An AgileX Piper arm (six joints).
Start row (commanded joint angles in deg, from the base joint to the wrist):
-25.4 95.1 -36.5 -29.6 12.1 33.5
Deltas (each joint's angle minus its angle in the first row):
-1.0 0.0 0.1 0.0 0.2 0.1
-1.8 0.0 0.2 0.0 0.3 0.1
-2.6 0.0 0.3 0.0 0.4 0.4
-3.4 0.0 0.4 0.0 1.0 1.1
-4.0 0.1 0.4 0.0 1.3 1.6
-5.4 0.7 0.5 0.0 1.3 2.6
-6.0 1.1 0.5 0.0 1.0 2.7
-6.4 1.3 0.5 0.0 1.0 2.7
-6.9 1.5 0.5 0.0 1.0 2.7
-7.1 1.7 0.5 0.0 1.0 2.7
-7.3 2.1 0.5 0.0 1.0 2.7
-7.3 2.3 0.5 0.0 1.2 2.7
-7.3 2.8 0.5 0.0 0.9 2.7
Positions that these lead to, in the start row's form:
-26.4 95.1 -36.4 -29.6 12.3 33.6
-27.2 95.1 -36.3 -29.6 12.4 33.6
-28.0 95.1 -36.2 -29.6 12.5 33.9
-28.8 95.1 -36.1 -29.6 13.1 34.6
-29.4 95.2 -36.1 -29.6 13.4 35.1
-30.8 95.8 -36.0 -29.6 13.4 36.1
-31.4 96.2 -36.0 -29.6 13.1 36.2
-31.8 96.4 -36.0 -29.6 13.1 36.2
-32.3 96.6 -36.0 -29.6 13.1 36.2
-32.5 96.8 -36.0 -29.6 13.1 36.2
-32.7 97.2 -36.0 -29.6 13.1 36.2
-32.7 97.4 -36.0 -29.6 13.3 36.2
-32.7 97.9 -36.0 -29.6 13.0 36.2

